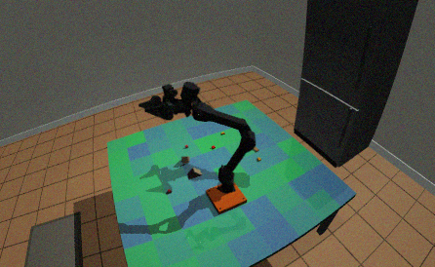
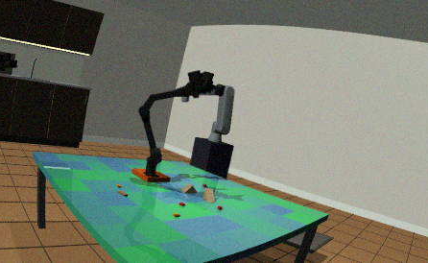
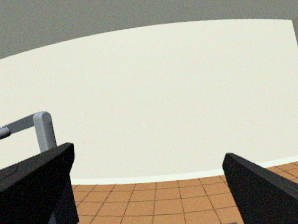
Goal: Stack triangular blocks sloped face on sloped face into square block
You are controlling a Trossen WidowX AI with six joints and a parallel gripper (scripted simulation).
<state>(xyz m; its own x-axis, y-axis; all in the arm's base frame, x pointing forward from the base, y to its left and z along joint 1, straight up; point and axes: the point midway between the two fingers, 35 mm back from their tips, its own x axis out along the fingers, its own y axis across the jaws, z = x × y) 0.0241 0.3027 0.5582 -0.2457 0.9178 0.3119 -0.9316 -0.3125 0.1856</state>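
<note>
Right now the tan triangular block is 17 cm ahead of my gripper tip, 18 cm to the right of it and 58 cm below it. Round my gripper tip: tan piece: 27 cm ahead, 62 cm to the right, 59 cm below.
</note>
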